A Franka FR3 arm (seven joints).
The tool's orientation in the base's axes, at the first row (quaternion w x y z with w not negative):
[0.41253, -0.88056, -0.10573, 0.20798]
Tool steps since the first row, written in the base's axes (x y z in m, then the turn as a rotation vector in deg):
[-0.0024, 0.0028, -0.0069, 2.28, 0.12, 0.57]
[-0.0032, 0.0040, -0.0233, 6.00, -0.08, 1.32]
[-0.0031, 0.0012, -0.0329, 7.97, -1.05, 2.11]
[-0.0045, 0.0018, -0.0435, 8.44, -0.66, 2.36]
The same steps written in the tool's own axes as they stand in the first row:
[0.0008, 0.0035, 0.0070, 1.92, -0.48, -1.28]
[0.0051, 0.0154, 0.0175, 4.95, -0.88, -3.53]
[0.0068, 0.0245, 0.0211, 6.14, -0.84, -5.54]
[0.0088, 0.0323, 0.0282, 6.63, -1.27, -5.63]

